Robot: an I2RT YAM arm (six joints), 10 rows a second.
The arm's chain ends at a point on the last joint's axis. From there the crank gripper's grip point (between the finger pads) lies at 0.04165 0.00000 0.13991 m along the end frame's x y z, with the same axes.
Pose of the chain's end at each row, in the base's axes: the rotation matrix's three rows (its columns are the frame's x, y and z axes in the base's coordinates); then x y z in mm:
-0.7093, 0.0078, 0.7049; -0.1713, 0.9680, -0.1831; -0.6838, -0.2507, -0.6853; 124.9, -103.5, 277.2
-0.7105, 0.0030, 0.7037; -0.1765, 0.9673, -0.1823; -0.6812, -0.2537, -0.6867; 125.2, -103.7, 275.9
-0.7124, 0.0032, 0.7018; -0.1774, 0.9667, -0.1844; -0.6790, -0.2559, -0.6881; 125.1, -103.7, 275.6
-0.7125, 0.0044, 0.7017; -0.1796, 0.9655, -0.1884; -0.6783, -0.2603, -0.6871; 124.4, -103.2, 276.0
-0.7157, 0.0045, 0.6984; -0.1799, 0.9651, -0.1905; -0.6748, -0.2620, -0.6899; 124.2, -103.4, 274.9
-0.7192, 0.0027, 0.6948; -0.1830, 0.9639, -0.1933; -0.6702, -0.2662, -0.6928; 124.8, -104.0, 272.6
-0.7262, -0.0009, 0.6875; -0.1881, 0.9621, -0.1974; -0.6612, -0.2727, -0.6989; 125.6, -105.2, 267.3
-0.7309, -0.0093, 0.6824; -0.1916, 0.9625, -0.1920; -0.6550, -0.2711, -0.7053; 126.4, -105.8, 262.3
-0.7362, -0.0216, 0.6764; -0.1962, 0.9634, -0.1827; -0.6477, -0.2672, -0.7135; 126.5, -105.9, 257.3
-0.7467, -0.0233, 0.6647; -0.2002, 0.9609, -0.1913; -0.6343, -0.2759, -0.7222; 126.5, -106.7, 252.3
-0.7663, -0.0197, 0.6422; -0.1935, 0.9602, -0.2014; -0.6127, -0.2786, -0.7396; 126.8, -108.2, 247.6
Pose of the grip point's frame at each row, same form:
-0.7093, 0.0078, 0.7049; -0.1713, 0.9680, -0.1831; -0.6838, -0.2507, -0.6853; 194.0, -136.3, 152.8
-0.7105, 0.0030, 0.7037; -0.1765, 0.9673, -0.1823; -0.6812, -0.2537, -0.6867; 194.1, -136.6, 151.5
-0.7124, 0.0032, 0.7018; -0.1774, 0.9667, -0.1844; -0.6790, -0.2559, -0.6881; 193.6, -136.9, 151.0
-0.7125, 0.0044, 0.7017; -0.1796, 0.9655, -0.1884; -0.6783, -0.2603, -0.6871; 192.9, -137.0, 151.6
-0.7157, 0.0045, 0.6984; -0.1799, 0.9651, -0.1905; -0.6748, -0.2620, -0.6899; 192.1, -137.5, 150.3
-0.7192, 0.0027, 0.6948; -0.1830, 0.9639, -0.1933; -0.6702, -0.2662, -0.6928; 192.1, -138.7, 147.8
-0.7262, -0.0009, 0.6875; -0.1881, 0.9621, -0.1974; -0.6612, -0.2727, -0.6989; 191.5, -140.7, 142.0
-0.7309, -0.0093, 0.6824; -0.1916, 0.9625, -0.1920; -0.6550, -0.2711, -0.7053; 191.4, -140.6, 136.3
-0.7362, -0.0216, 0.6764; -0.1962, 0.9634, -0.1827; -0.6477, -0.2672, -0.7135; 190.5, -139.6, 130.5
-0.7467, -0.0233, 0.6647; -0.2002, 0.9609, -0.1913; -0.6343, -0.2759, -0.7222; 188.4, -141.8, 124.8
-0.7663, -0.0197, 0.6422; -0.1935, 0.9602, -0.2014; -0.6127, -0.2786, -0.7396; 184.7, -144.4, 118.6

